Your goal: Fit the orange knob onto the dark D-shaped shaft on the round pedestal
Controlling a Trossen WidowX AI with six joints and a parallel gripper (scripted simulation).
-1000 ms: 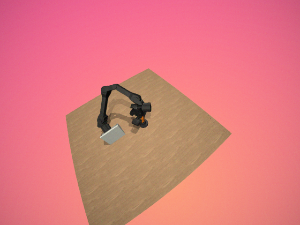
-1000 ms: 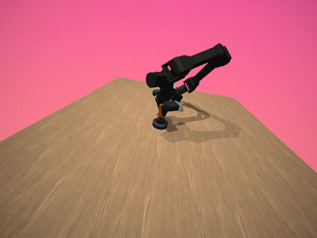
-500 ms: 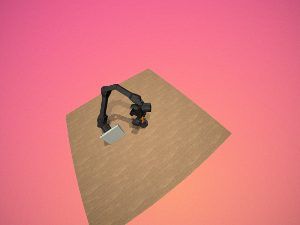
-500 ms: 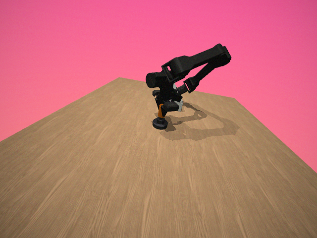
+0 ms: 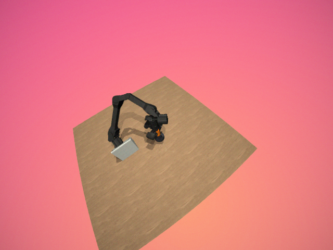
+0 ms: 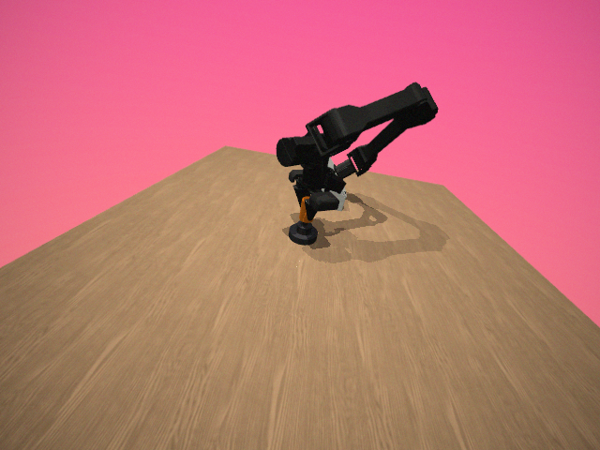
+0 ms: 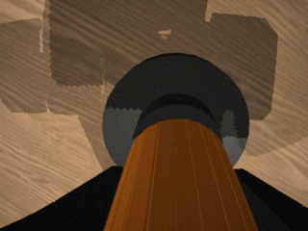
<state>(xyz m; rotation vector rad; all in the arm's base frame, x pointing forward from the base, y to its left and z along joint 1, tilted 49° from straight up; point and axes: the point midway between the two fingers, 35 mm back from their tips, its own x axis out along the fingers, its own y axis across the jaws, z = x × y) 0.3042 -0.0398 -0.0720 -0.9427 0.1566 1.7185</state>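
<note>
The orange knob lies 20 mm above my gripper tip. From my gripper tip the other things lie so: dark round pedestal (40 mm below).
</note>
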